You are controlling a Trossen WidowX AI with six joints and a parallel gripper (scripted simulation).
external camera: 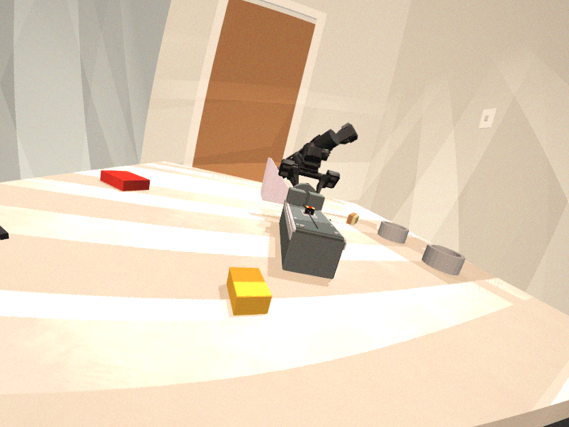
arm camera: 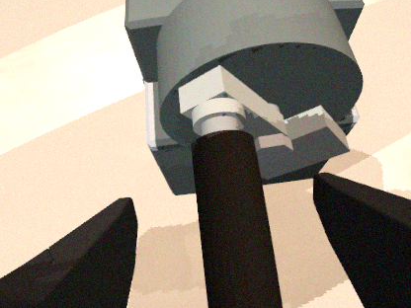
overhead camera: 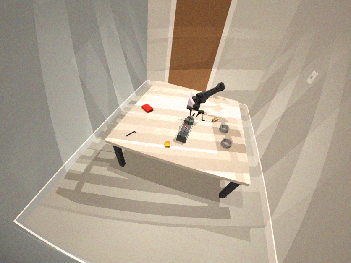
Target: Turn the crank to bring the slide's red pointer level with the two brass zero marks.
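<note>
The dark brown crank handle lies 2 cm behind my gripper tip and 2 cm above it. Round my gripper tip: red pointer: 16 cm ahead, 4 cm to the right, 1 cm below; yellow block: 36 cm ahead, 16 cm to the right, 8 cm below; tan block: 26 cm to the left, 15 cm behind, 7 cm below.
</note>
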